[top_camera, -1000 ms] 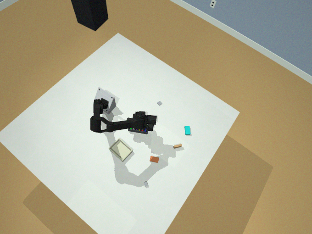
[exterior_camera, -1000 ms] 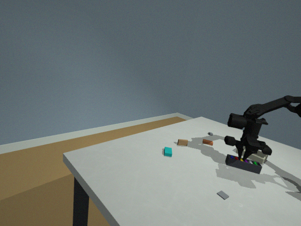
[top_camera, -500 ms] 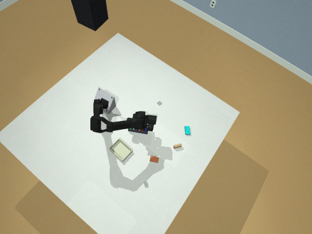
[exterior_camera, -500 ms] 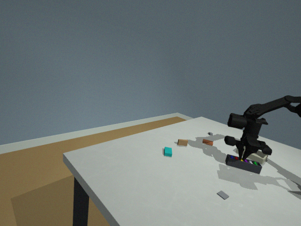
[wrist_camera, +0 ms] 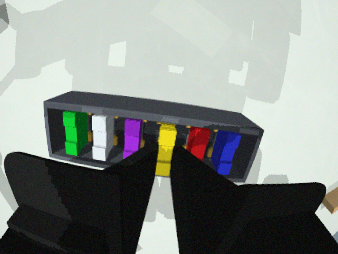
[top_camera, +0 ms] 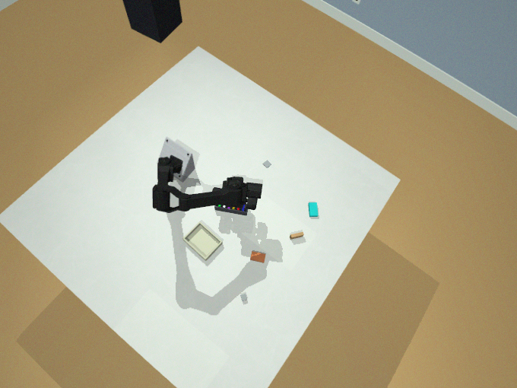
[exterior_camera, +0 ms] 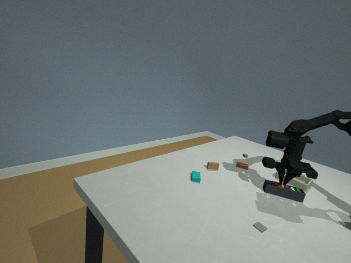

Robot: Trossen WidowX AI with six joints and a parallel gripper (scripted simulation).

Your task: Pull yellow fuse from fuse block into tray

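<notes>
Now: the beige tray 30 mm behind my gripper tip, 190 mm to the right of it and 40 mm below it. Also, from my gripper tip: orange block: 200 mm ahead, 130 mm to the right, 30 mm below; then yellow fuse: 10 mm below; then tan block: 300 mm ahead, 30 mm to the left, 30 mm below.
</notes>
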